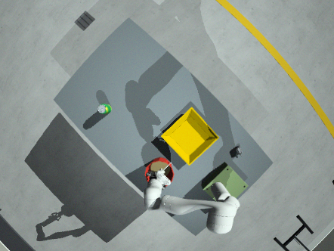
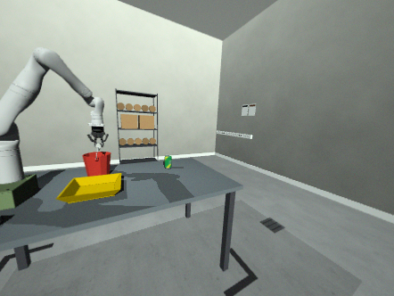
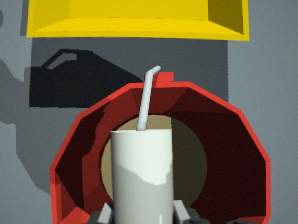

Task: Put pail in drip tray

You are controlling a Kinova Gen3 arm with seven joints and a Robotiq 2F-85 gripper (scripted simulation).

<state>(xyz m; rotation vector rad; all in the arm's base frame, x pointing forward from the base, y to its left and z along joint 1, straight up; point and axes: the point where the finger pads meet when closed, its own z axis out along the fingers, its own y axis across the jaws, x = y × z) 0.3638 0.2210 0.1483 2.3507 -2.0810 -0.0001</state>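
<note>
Now: the bail handle 1 cm behind my hand and 3 cm below it. From my hand the other things lie so: yellow drip tray 3 cm ahead, 29 cm to the right, 22 cm below; red pail 1 cm behind, 9 cm below; white can 53 cm ahead, 3 cm to the left, 17 cm below.
</note>
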